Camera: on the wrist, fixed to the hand. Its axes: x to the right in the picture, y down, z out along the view.
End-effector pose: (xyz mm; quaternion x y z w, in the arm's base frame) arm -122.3 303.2 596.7 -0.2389 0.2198 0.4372 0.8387
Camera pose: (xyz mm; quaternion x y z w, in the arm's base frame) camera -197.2 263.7 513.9 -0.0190 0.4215 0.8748 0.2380
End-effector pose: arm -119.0 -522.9 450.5 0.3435 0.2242 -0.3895 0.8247
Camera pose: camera -90.9 -412.7 417.5 0.4624 -0.0271 0.3614 0.8092
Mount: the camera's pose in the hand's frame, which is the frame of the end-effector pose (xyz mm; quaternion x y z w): -16.0 60.2 -100.7 0.0329 0.1005 0.7262 0.6793
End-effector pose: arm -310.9 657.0 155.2 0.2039 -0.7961 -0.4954 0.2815
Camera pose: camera -236.0 624.4 241.0 -0.3806 -0.6769 -0.0854 0.6243
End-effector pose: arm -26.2 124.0 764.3 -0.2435 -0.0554 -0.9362 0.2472
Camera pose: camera -27.7 55.9 667.4 -0.1034 0.1332 -0.4791 0.8614
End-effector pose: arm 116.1 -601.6 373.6 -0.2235 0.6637 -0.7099 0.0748
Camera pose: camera 76.9 -510.1 309.4 0.4040 0.5973 -0.4722 0.5070
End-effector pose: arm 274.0 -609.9 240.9 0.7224 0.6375 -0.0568 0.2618
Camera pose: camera 303.0 -581.8 352.2 0.9680 -0.0671 0.2032 0.1313
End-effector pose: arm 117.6 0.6 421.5 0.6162 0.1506 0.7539 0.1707
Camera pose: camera 17.4 -62.1 414.1 -0.4578 0.3032 -0.6931 0.4670
